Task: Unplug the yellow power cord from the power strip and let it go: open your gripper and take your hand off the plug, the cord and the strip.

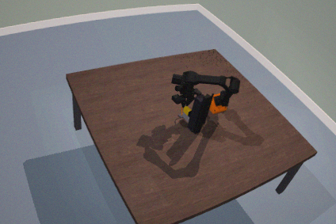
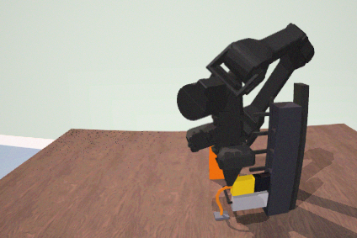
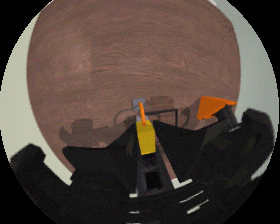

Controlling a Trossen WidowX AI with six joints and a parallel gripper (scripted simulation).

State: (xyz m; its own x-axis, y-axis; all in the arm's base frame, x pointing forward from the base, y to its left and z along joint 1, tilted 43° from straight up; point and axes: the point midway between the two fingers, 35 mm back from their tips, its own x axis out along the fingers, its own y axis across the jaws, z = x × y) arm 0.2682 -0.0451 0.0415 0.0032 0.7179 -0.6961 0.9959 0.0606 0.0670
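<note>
My gripper tip is now 5 cm to the right of the yellow plug and 1 cm past it.
</note>
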